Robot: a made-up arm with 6 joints.
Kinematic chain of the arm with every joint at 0, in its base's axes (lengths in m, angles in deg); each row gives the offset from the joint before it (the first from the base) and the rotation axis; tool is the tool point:
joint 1: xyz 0 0 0.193 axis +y
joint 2: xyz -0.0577 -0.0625 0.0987 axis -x
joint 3: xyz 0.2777 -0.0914 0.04 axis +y
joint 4: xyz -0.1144 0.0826 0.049 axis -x
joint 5: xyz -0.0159 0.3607 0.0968 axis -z
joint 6: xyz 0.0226 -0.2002 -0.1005 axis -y
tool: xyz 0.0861 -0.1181 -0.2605
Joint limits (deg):
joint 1: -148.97..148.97
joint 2: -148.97..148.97
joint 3: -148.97..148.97
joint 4: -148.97..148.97
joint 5: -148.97..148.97
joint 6: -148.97..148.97
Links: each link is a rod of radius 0.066 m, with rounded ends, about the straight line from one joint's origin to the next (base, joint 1, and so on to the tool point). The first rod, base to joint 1, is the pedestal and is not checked.
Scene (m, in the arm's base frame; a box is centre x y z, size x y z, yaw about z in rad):
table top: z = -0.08
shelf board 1: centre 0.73 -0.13 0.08 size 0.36 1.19 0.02 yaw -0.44
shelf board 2: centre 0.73 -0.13 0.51 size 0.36 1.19 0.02 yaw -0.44
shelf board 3: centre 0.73 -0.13 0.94 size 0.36 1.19 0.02 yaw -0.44
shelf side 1: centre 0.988 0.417 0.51 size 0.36 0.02 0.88 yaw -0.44
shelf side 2: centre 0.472 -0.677 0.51 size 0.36 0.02 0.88 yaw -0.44
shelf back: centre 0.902 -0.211 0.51 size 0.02 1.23 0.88 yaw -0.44
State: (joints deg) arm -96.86 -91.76 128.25 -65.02 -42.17 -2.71
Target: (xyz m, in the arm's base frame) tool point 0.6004 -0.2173 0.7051
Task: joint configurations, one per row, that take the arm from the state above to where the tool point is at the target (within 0.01 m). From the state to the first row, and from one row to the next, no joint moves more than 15 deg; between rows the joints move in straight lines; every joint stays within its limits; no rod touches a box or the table.
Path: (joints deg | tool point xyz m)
1: -91.81 -82.06 124.33 -77.66 -50.03 3.84 | -0.3671 0.2325 0.4907
2: -86.76 -72.36 120.41 -90.30 -57.90 10.39 | -0.1941 0.3319 0.6339
3: -81.71 -62.66 116.49 -102.95 -65.76 16.94 | 0.0473 0.3376 0.7415
4: -76.65 -52.97 112.57 -115.59 -73.62 23.49 | 0.3005 0.2353 0.7884
5: -71.60 -43.27 108.65 -128.23 -81.48 30.04 | 0.5017 0.0379 0.7708
6: -66.55 -33.57 104.73 -140.87 -89.35 36.59 | 0.6004 -0.2173 0.7051

